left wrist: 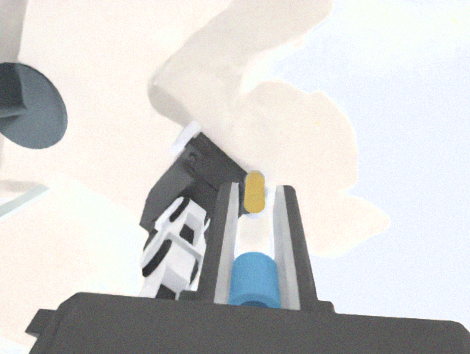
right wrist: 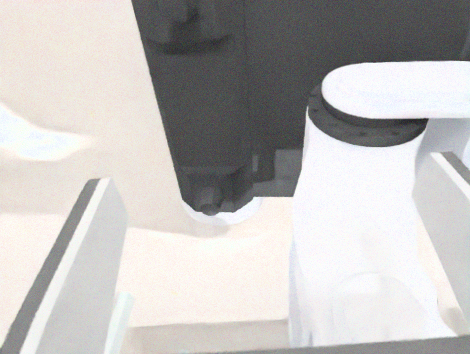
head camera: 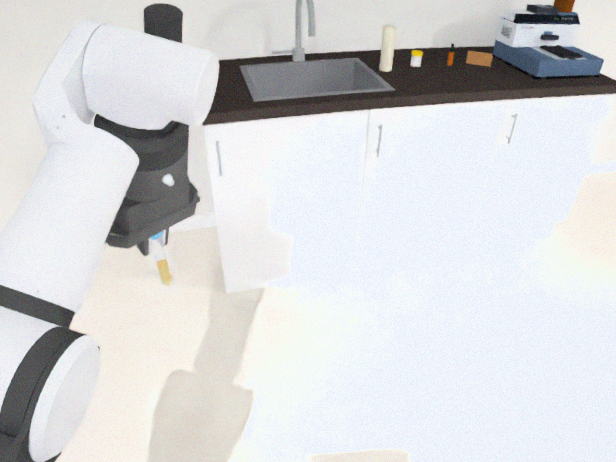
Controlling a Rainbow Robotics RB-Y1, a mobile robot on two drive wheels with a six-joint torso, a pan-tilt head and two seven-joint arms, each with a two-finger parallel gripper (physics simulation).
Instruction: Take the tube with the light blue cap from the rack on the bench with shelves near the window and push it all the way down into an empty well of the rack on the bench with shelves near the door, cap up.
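Frame: origin at the robot's base, x ahead, y left, z up, level; millimetres.
Seen in the pictures: left gripper, fingertip midpoint: (left wrist: 256, 196) (head camera: 152, 245); right gripper, fingertip midpoint: (right wrist: 268, 185).
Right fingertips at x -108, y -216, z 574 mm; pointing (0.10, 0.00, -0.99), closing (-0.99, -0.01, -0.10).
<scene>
A point is followed by its place in that frame.
The tube with the light blue cap (head camera: 163, 262) {x 366, y 163, z 1112 mm} (left wrist: 255, 275) {x 376, y 173, z 1168 mm} is held between the fingers of my left gripper (head camera: 154, 244) {x 384, y 179, z 1125 mm} (left wrist: 256, 196) {x 384, y 179, z 1125 mm}. Its blue cap is up near the gripper body and its yellow lower end points down, slightly tilted in the head camera view. The left gripper is shut on it, in the air above the floor, to the left of the white cabinets. My right gripper (right wrist: 268, 185) {x -108, y -216, z 574 mm} is open, its two fingers wide apart with no object between them. Neither rack nor either bench with shelves shows in the head camera view.
A dark counter (head camera: 320, 106) {x 1403, y -122, z 898 mm} with a sink (head camera: 320, 80) {x 1879, y -160, z 829 mm} runs along the wall over white cabinets (head camera: 300, 150) {x 1412, y -53, z 724 mm}. A cream bottle (head camera: 387, 49) {x 1749, y -417, z 1003 mm}, a yellow-lidded jar (head camera: 416, 59) {x 1819, y -564, z 944 mm} and a blue-white machine (head camera: 545, 57) {x 1743, y -1107, z 992 mm} stand on it. A grey round stool base (left wrist: 42, 112) {x -449, y 923, z 31 mm} is on the floor.
</scene>
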